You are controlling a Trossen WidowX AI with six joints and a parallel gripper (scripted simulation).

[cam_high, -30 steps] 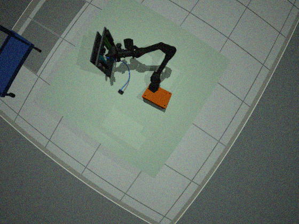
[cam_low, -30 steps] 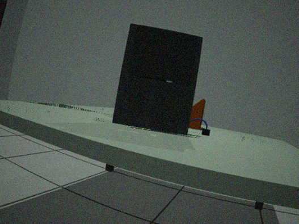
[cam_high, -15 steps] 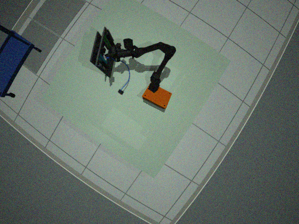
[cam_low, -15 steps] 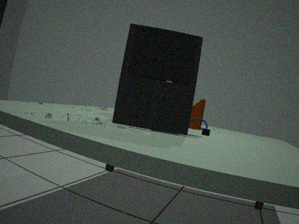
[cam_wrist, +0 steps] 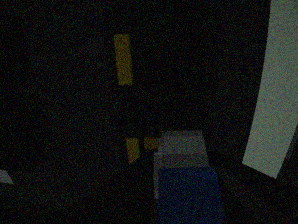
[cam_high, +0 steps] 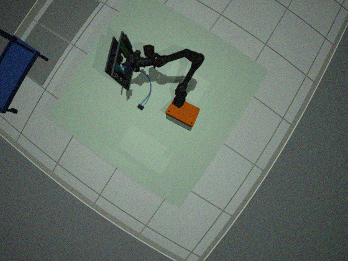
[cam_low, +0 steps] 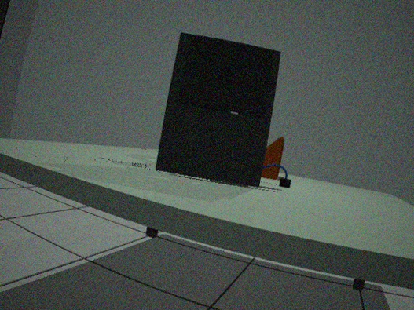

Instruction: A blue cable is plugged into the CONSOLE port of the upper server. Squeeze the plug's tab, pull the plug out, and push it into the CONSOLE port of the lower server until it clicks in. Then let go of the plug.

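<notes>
Now: the plug right at my gripper tip.
</notes>
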